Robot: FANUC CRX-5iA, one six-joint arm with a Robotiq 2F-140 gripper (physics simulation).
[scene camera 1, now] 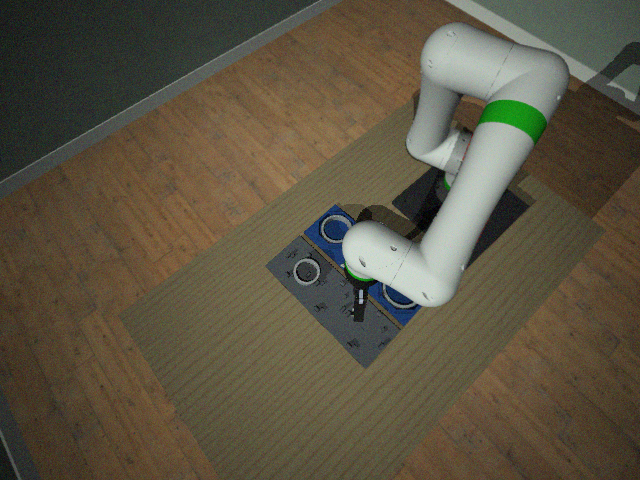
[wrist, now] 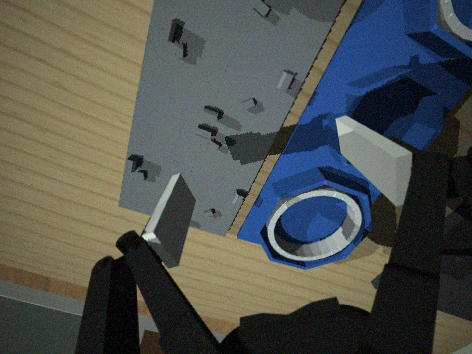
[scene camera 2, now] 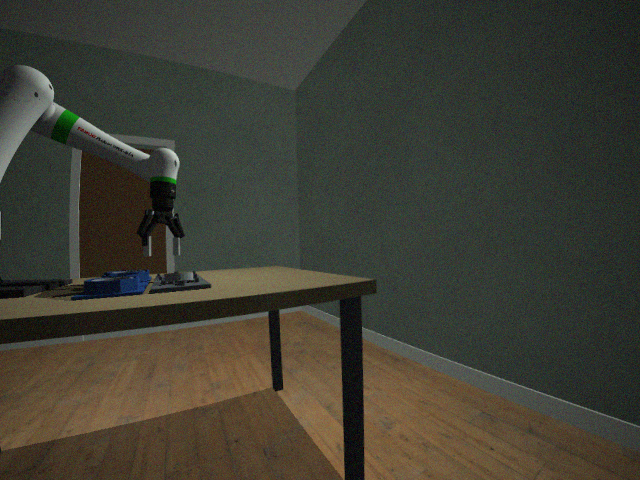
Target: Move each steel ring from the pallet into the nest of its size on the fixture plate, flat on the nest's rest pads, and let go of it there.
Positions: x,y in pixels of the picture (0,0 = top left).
Labels:
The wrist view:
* my gripper: 259,163
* grey fixture plate: 228,59
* blue pallet: 371,43

